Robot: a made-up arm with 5 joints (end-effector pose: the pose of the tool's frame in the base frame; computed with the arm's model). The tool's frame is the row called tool. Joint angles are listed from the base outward.
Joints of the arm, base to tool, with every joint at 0 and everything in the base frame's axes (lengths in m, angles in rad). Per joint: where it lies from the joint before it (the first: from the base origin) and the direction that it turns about. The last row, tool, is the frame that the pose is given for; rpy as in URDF.
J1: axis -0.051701 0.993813 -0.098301 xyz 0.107 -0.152 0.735
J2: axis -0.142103 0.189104 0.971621 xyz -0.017 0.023 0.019
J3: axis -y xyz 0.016 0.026 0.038
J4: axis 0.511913 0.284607 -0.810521 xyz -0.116 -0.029 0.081
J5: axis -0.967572 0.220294 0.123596 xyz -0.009 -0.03 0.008
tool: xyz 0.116 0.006 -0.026 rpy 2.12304 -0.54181 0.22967
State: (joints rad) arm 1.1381 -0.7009 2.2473 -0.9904 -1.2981
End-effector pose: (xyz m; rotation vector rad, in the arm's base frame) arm 0.0714 -0.0364 0.7200 1.1962 0.7524 1.8364
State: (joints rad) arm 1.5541 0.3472 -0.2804 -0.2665 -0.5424
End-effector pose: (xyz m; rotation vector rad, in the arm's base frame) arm 0.2517 -0.1211 0.7078 2.4828 0.6160 -1.4687
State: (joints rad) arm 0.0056 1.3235 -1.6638 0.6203 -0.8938
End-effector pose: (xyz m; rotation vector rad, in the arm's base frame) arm 0.1906 -0.0614 0.7949 1.4464 0.3306 -0.5526
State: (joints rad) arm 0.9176 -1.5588 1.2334 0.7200 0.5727
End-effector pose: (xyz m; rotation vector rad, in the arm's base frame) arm 0.0507 -0.1125 0.7861 0.4133 -1.1681 0.0528
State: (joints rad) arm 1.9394 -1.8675 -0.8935 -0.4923 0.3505
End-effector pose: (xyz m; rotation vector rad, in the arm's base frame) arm 0.2226 -0.1859 0.7618 0.7408 -0.1066 -1.8218
